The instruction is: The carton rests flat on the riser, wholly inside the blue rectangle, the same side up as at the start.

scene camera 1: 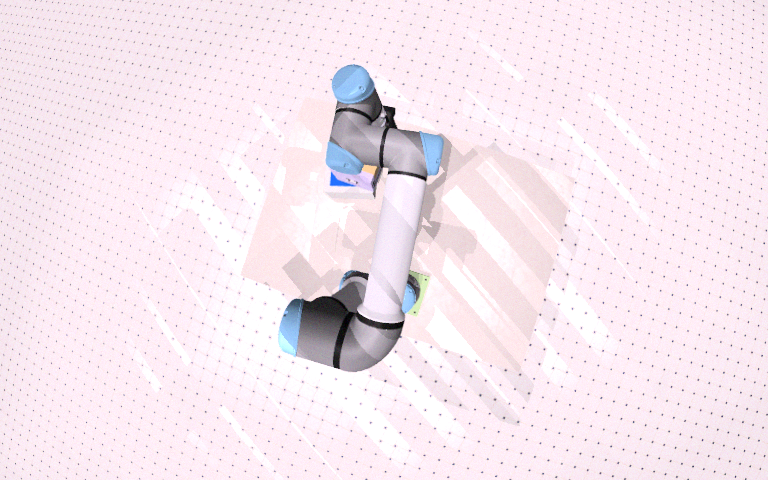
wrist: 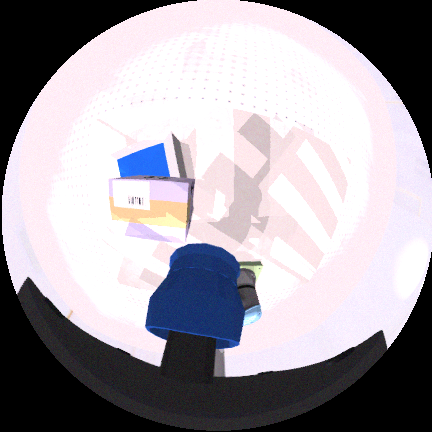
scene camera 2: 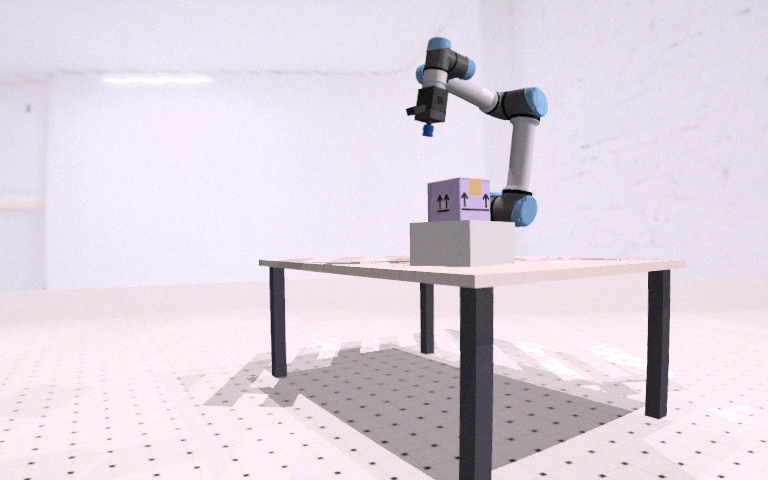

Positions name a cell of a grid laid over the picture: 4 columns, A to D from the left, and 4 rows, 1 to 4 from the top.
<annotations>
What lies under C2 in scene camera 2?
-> A carton.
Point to my suction cup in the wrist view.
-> B3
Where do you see a riser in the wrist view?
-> At B2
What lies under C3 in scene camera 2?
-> A riser.
</annotations>
